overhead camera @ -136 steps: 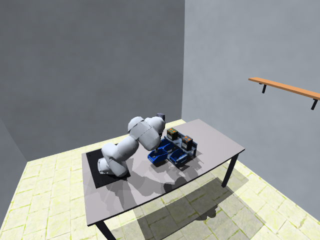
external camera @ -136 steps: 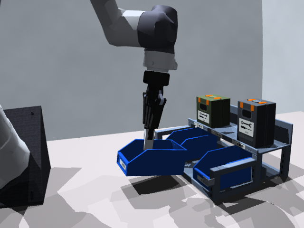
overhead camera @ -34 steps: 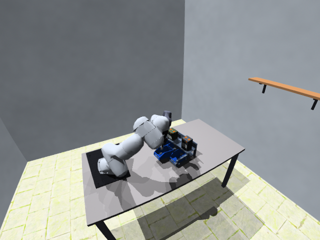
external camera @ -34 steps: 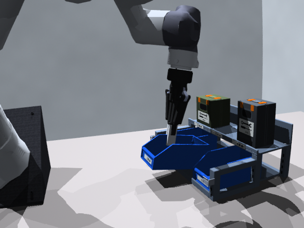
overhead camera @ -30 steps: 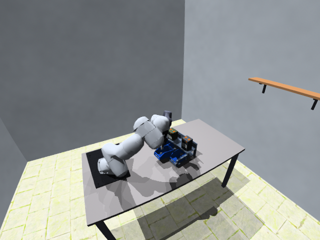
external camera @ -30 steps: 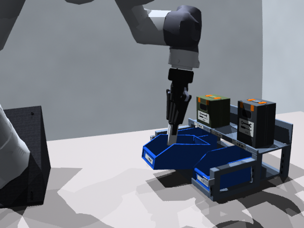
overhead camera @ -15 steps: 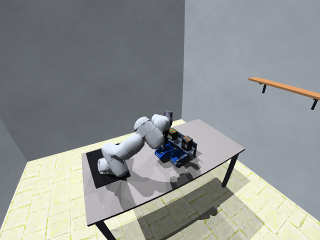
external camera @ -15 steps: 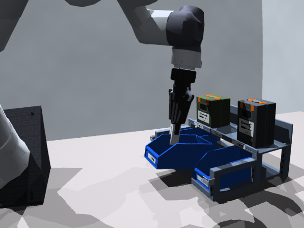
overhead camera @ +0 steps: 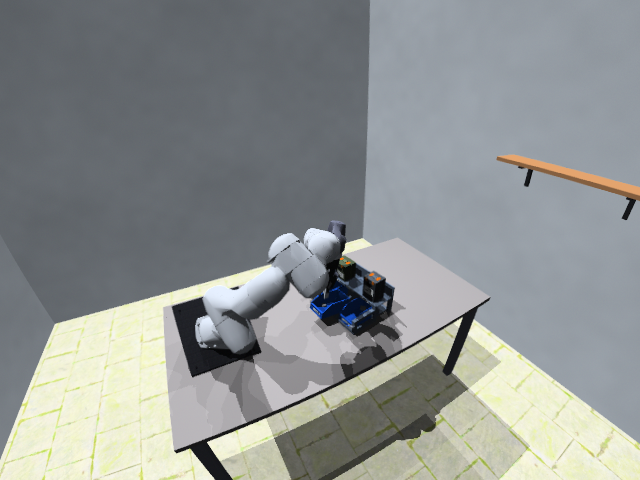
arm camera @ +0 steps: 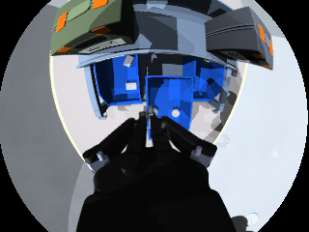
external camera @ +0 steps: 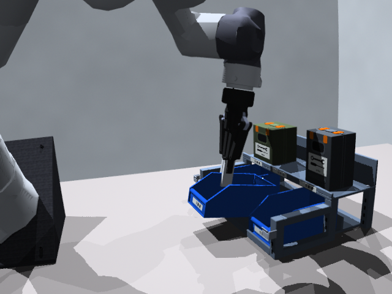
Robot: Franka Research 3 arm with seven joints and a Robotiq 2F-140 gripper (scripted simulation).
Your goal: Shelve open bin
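Right now the shelf floor is 130 mm ahead of my hand, 10 mm to the right of it and 110 mm below it. Round my hand: green case: 160 mm ahead, 110 mm to the left, 40 mm above; black box: 220 mm ahead, 110 mm to the right, 50 mm above.
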